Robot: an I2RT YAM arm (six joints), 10 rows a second.
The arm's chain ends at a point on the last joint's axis. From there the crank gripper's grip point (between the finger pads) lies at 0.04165 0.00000 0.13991 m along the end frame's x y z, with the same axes.
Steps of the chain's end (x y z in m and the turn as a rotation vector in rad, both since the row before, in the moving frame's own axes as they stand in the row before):
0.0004, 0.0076, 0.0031, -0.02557, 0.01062, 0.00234
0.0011, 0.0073, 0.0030, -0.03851, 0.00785, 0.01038
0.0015, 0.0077, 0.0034, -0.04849, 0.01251, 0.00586
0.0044, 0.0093, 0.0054, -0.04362, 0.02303, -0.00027
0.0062, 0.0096, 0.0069, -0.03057, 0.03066, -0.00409
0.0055, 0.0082, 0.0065, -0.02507, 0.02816, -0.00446
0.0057, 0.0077, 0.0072, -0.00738, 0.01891, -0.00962
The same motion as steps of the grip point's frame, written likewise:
0.0019, 0.0113, 0.0026, -0.02557, 0.01062, 0.00234
0.0022, 0.0131, 0.0026, -0.03851, 0.00785, 0.01038
0.0032, 0.0147, 0.0027, -0.04849, 0.01251, 0.00586
0.0076, 0.0154, 0.0043, -0.04362, 0.02303, -0.00027
0.0105, 0.0137, 0.0055, -0.03057, 0.03066, -0.00409
0.0094, 0.0115, 0.0052, -0.02507, 0.02816, -0.00446
0.0083, 0.0083, 0.0064, -0.00738, 0.01891, -0.00962

